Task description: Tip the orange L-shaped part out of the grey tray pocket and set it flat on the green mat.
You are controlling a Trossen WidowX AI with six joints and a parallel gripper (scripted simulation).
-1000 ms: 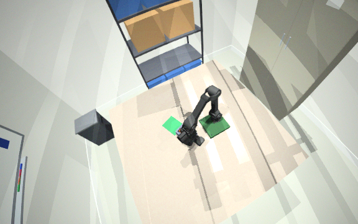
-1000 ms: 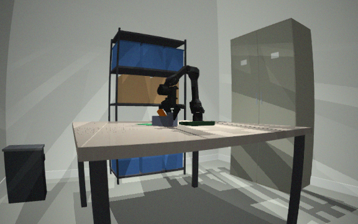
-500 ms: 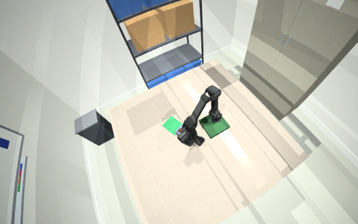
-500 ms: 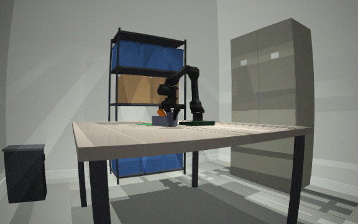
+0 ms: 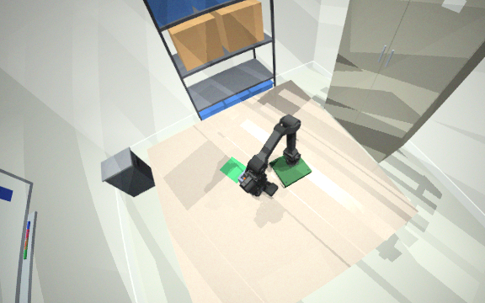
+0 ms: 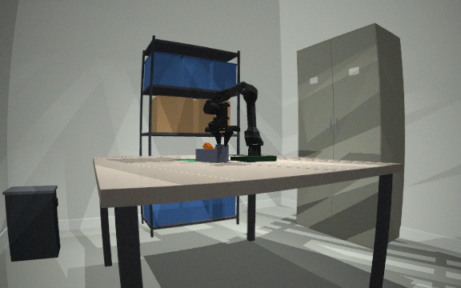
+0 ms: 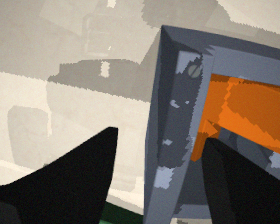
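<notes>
Right now the orange L-shaped part is 2 cm ahead of my gripper tip, 5 cm to the right of it and 4 cm below it. Also, from my gripper tip: green mat 11 cm ahead, 20 cm to the right, 9 cm below.
</notes>
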